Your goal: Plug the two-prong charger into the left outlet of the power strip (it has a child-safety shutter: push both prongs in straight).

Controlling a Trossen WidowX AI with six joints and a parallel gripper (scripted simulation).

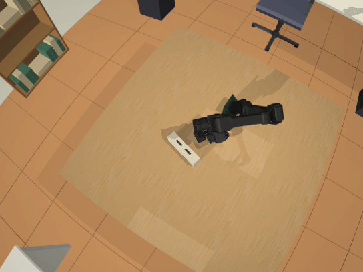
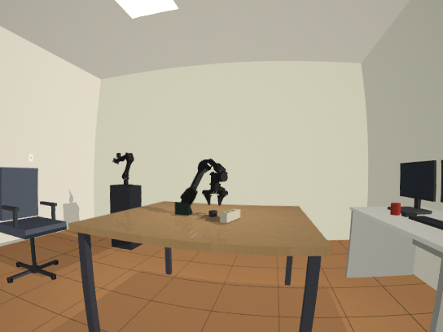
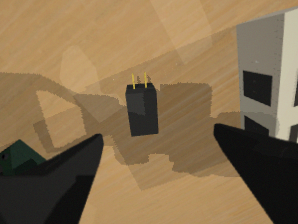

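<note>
Now: the black two-prong charger 20 mm to the left of my gripper tip and 60 mm below it.
</note>
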